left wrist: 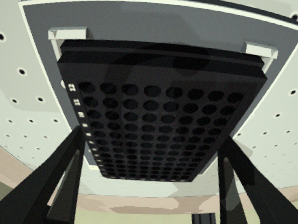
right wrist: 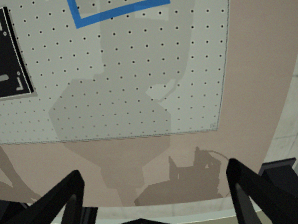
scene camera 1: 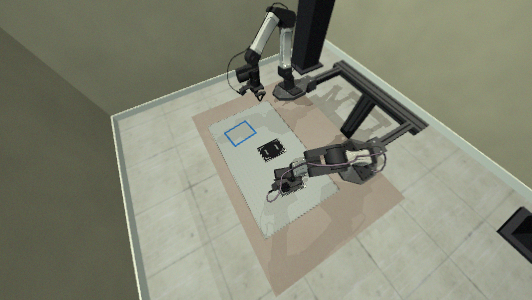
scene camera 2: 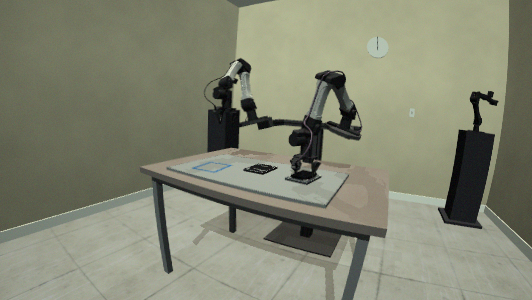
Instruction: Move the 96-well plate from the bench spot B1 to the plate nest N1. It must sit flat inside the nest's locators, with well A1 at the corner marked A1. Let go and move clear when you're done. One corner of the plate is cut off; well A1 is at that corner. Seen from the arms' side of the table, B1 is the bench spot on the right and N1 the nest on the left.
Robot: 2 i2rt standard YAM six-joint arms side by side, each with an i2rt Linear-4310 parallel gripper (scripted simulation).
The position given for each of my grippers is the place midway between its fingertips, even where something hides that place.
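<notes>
Black 96-well plate (left wrist: 149,111) visible; in the right wrist view the plate is out of frame. Grey nest (left wrist: 229,32) visible, as are my left gripper (left wrist: 153,135) and my right gripper (right wrist: 153,173).
</notes>
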